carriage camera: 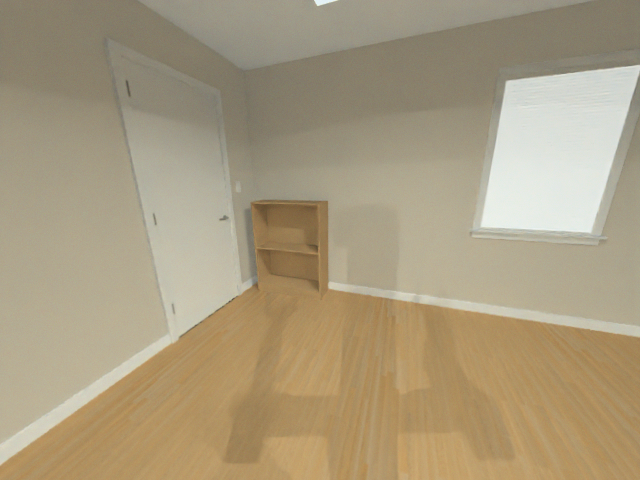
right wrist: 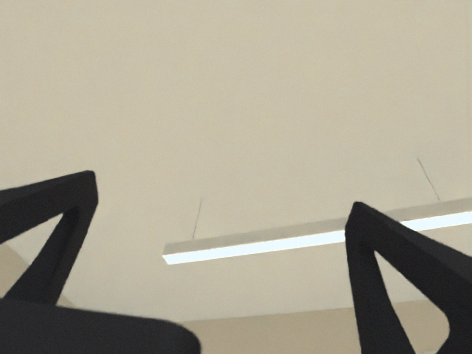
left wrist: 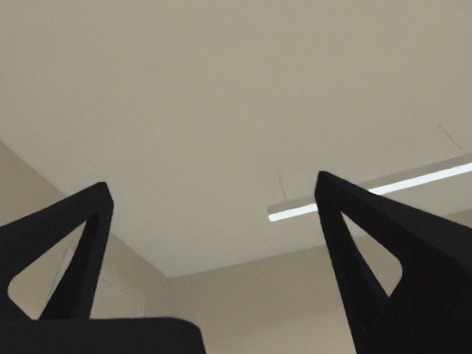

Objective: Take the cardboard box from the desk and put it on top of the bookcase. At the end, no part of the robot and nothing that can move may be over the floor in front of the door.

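Frame: origin at the left arm's base, x right, y back, z down, level; metres.
Seen in the pictures: left gripper, fingertip midpoint: [left wrist: 213,187]; right gripper, fingertip midpoint: [right wrist: 223,200].
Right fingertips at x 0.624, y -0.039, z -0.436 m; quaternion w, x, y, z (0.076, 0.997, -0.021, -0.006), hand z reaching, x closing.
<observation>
A point is followed by its place in that frame.
A low brown wooden bookcase [carriage camera: 323,248] {z 0.314, x 0.383, y -2.224 m} with two compartments stands in the far corner, just right of the door, against the back wall. Its top and its compartments hold nothing that I can see. The white door [carriage camera: 180,196] {z -0.288, x -0.788, y -1.781 m} is closed in the left wall, and wooden floor [carriage camera: 227,330] {z 0.883, x -0.496, y -1.643 m} lies in front of it. The desk and the cardboard box do not show in these views. My left gripper [left wrist: 213,187] {z -0.433, x 0.007, y -0.047 m} is open and empty, tilted up towards the ceiling. My right gripper [right wrist: 223,200] {z -0.436, x 0.624, y -0.040 m} is open and empty, also tilted up. Both are far from the bookcase.
A window [carriage camera: 558,155] {z -0.567, x 2.210, y -1.735 m} with a sill is in the back wall at the right. A long ceiling lamp [left wrist: 425,181] {z -1.192, x 1.123, y -0.899 m} [right wrist: 260,246] {z -1.193, x 0.718, y -1.023 m} hangs beyond the fingers in both wrist views. Shadows of the robot fall on the floor and the back wall.
</observation>
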